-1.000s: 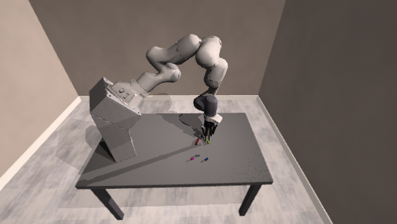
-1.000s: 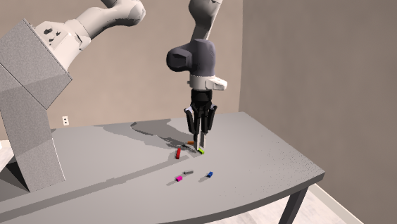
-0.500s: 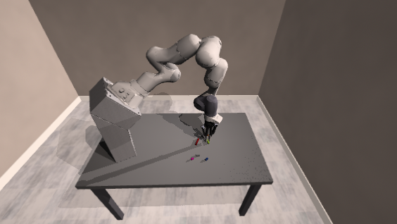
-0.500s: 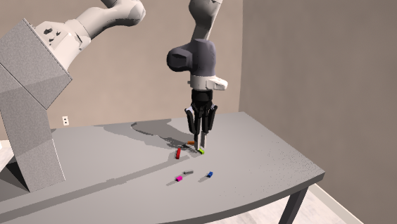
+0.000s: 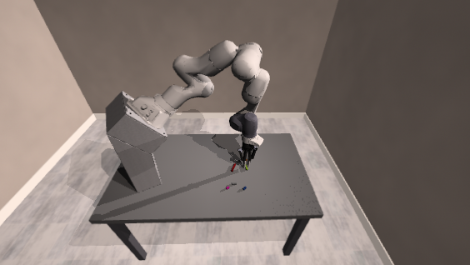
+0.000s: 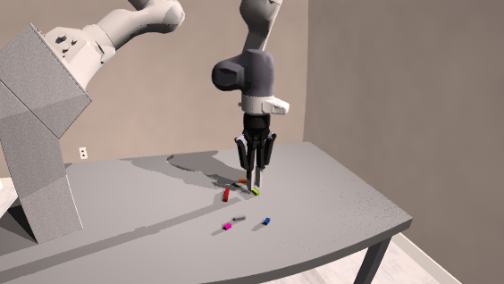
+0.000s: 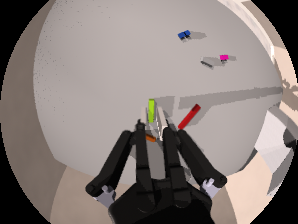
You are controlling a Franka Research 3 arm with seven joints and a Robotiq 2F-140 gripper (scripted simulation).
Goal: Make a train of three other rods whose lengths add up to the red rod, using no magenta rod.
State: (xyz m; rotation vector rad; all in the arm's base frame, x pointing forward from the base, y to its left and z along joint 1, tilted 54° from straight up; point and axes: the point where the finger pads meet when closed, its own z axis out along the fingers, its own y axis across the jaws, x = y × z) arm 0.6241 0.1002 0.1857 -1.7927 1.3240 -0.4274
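Now: hand 5 cm above the lime rod. Round my hand: grey rod: 4 cm behind, 16 cm to the right, 5 cm below; then orange rod: 3 cm behind, 6 cm to the left, 5 cm below; then red rod: 8 cm behind, 3 cm to the right, 5 cm below.
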